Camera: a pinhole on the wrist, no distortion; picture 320 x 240 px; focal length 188.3 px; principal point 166.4 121.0 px. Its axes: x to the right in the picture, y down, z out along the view. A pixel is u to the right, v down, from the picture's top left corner.
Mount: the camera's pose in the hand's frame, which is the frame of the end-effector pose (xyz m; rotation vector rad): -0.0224 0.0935 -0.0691 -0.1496 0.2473 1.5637
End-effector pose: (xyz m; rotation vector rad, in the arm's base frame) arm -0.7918 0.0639 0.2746 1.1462 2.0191 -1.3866
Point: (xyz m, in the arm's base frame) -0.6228 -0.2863 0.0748
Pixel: 160.2 158.2
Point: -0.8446 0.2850 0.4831
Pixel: behind the camera
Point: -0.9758 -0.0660 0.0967
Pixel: outside the picture
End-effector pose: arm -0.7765 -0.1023 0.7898 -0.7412 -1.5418 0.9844
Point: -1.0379 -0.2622 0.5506
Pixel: 149.1 224.4
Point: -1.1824 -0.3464 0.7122
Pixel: 68.8 192.8
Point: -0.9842 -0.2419 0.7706
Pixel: 18.1 183.6
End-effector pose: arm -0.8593 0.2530 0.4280 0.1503 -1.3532 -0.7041
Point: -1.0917 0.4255 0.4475
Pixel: 95.6 172.7
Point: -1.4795 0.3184 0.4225
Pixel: 22.3 149.7
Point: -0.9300 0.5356 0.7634
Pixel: 260.6 55.2
